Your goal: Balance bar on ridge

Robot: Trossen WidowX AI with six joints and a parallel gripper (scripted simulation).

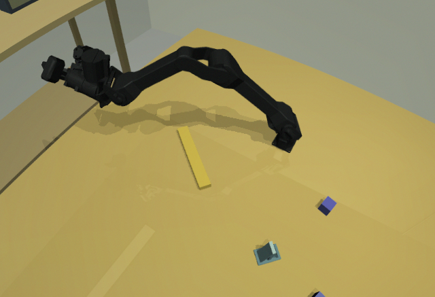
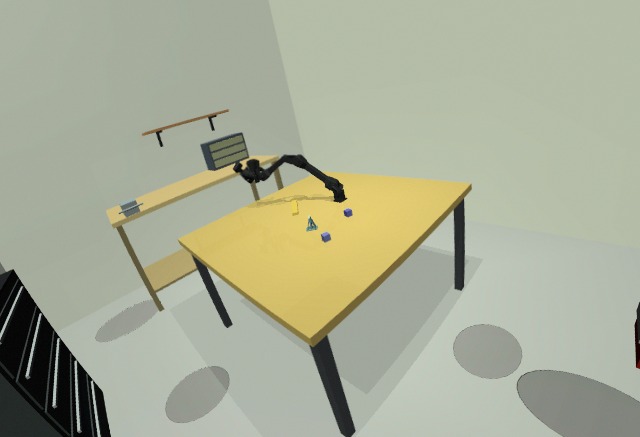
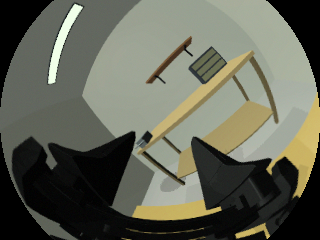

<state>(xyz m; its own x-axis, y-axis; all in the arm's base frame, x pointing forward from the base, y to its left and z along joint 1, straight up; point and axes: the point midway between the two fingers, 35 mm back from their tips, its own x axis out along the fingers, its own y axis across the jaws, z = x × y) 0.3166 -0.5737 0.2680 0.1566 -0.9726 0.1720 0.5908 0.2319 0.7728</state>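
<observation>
Right now my gripper tip is 400 mm to the right of the yellow bar, 270 mm above it and 120 mm past it.
</observation>
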